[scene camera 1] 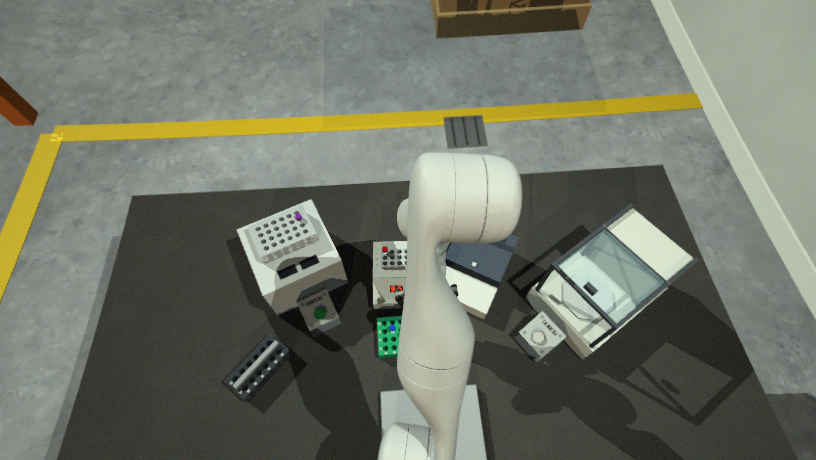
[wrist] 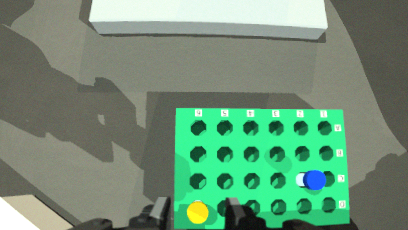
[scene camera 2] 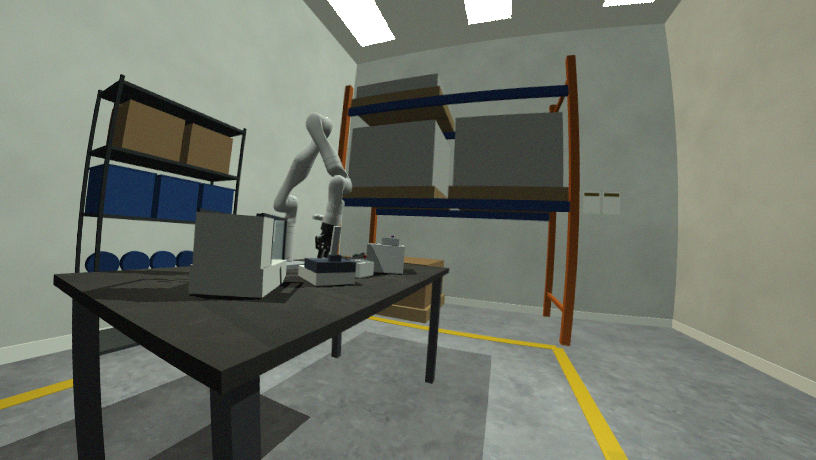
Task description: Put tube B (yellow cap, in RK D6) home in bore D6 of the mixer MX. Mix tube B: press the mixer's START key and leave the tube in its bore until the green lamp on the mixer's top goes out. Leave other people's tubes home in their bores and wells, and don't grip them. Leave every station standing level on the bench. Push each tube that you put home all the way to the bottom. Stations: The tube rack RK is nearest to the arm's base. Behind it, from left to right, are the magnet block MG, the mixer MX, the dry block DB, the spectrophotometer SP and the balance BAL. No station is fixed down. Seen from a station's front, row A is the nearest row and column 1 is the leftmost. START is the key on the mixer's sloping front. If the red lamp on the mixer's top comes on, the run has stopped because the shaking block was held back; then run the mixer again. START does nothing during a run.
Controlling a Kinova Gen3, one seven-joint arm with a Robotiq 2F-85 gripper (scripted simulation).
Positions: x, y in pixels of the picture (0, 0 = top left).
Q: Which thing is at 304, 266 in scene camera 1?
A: A mixer.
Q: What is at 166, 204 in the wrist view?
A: My gripper.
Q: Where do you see a spectrophotometer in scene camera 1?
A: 477, 269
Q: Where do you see a dry block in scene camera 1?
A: At 386, 278
